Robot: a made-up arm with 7 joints.
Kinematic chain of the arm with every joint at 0, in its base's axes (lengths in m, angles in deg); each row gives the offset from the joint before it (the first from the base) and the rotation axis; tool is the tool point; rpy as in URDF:
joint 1: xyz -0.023 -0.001 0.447 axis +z
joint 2: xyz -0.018 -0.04 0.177 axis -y
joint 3: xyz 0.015 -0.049 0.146 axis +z
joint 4: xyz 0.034 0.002 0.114 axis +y
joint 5: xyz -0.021 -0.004 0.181 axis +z
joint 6: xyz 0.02 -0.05 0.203 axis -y
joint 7: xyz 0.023 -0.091 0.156 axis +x
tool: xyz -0.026 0.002 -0.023 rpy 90 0 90
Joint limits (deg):
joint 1: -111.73..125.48
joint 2: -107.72..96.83
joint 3: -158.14..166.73
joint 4: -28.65..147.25
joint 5: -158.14..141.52
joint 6: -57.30..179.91
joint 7: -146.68..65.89
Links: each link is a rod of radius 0.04 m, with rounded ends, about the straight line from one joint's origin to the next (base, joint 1, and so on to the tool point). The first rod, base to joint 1, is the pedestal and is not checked.
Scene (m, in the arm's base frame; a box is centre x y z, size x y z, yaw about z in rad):
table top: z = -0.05
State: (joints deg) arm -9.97 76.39 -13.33 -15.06 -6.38 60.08 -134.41
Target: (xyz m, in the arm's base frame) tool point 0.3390 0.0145 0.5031
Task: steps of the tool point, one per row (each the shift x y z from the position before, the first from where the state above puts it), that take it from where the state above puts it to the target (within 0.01 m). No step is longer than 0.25 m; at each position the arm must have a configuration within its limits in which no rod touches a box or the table.
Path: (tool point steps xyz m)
1: -0.0184 -0.1299 0.1335
2: 0.0485 -0.1525 0.1265
3: 0.1189 -0.1494 0.1038
4: 0.1803 -0.1188 0.0683
5: 0.2204 -0.0647 0.0247
6: 0.2301 0.0038 -0.0210
7: 0.2056 0.0738 -0.0618
8: 0.1500 0.1309 -0.0923
9: 0.0730 0.1639 -0.1082
10: -0.0115 0.1660 -0.1075
11: -0.0883 0.1370 -0.0906

